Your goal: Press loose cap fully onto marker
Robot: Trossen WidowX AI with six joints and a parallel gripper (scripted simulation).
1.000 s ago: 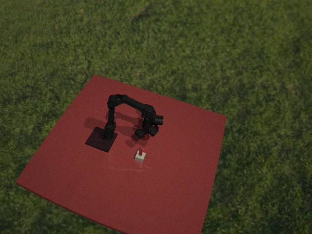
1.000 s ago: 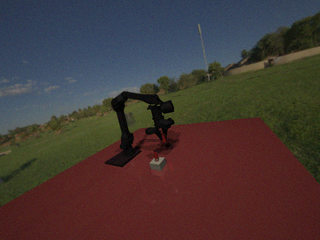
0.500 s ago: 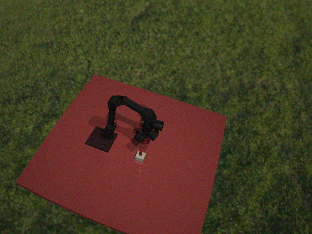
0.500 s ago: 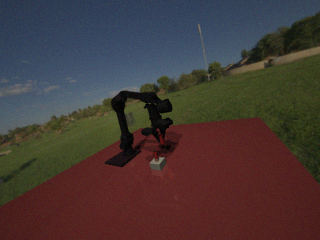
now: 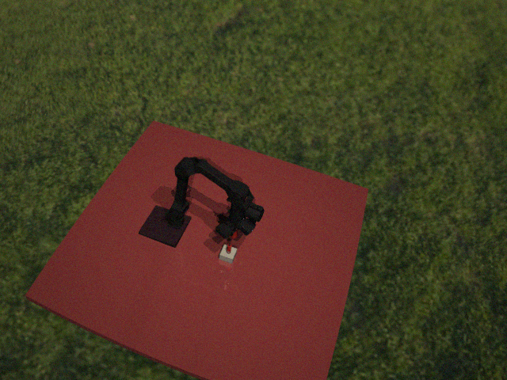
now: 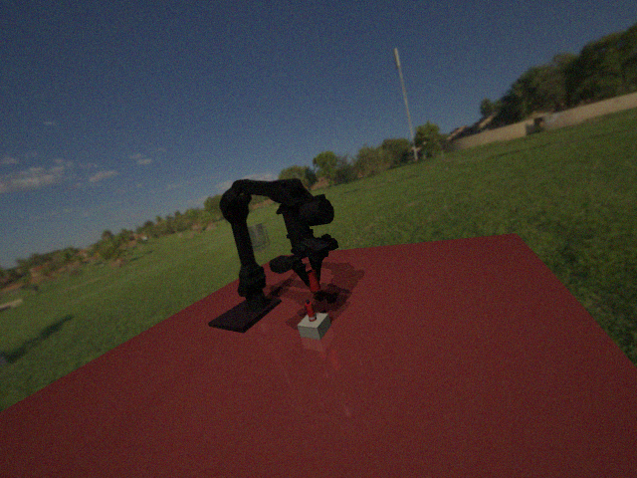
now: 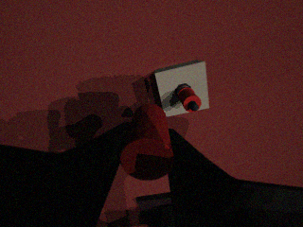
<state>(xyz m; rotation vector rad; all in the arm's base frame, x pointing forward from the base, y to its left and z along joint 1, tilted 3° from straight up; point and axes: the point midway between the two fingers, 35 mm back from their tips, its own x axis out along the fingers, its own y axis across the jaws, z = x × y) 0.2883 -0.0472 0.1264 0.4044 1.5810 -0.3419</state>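
The marker is 5 cm below my gripper tip and 4 cm to the right of it. From my gripper tip the other things lie so: red cap (1 cm above).
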